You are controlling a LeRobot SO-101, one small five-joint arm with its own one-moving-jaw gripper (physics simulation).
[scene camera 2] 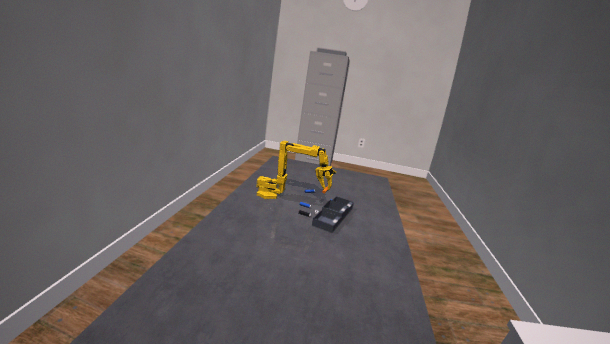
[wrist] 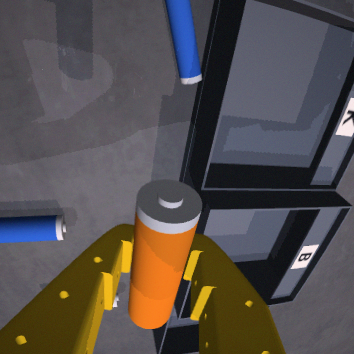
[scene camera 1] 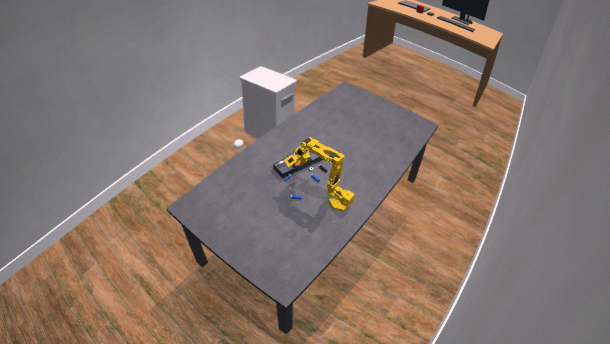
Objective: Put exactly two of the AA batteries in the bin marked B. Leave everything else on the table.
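Where they show: end effector, tool point: (scene camera 2: pixel 325 188) (wrist: pixel 134 242) (scene camera 1: pixel 299 165); arm's base, origin of the base link: (scene camera 2: pixel 272 194) (scene camera 1: pixel 337 200).
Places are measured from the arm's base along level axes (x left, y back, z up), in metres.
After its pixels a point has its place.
Observation:
My gripper (scene camera 1: pixel 297 163) @[x -0.002, y -0.226, z 0.080 m] (scene camera 2: pixel 325 189) @[x -0.002, y -0.226, z 0.080 m] (wrist: pixel 159 257) @[x -0.002, y -0.226, z 0.080 m] is shut on an orange battery (wrist: pixel 160 270) @[x -0.004, y -0.231, z 0.089 m], held above the table with its grey end towards the tips. In the wrist view it shows left of the bin marked B (wrist: pixel 287 280) @[x -0.109, y -0.307, z 0.042 m], whose near left part is hidden by the jaw. No battery shows in the visible part of that bin. One blue battery (scene camera 1: pixel 288 177) @[x 0.035, y -0.259, z 0.007 m] (wrist: pixel 184 40) @[x 0.035, y -0.261, z 0.010 m] lies beside the tray. A second blue battery (scene camera 1: pixel 315 177) @[x -0.042, y -0.157, z 0.013 m] (scene camera 2: pixel 305 204) @[x -0.050, y -0.158, z 0.012 m] and a third blue battery (scene camera 1: pixel 296 197) @[x 0.112, y -0.148, z 0.010 m] (scene camera 2: pixel 310 191) @[x 0.105, y -0.155, z 0.008 m] lie on the table nearer the arm's base.
The black divided tray (scene camera 1: pixel 281 173) @[x 0.049, y -0.291, z 0.023 m] (scene camera 2: pixel 320 224) @[x -0.197, y -0.241, z 0.017 m] has another labelled bin (wrist: pixel 212 182) @[x -0.027, y -0.263, z 0.028 m] beside B. A black cylinder (scene camera 1: pixel 323 169) @[x -0.114, y -0.162, z 0.010 m] (scene camera 2: pixel 304 213) @[x -0.125, y -0.168, z 0.010 m] and a small pale ring-like part (scene camera 2: pixel 316 211) @[x -0.085, y -0.211, z 0.008 m] lie between the tray and the arm's base.

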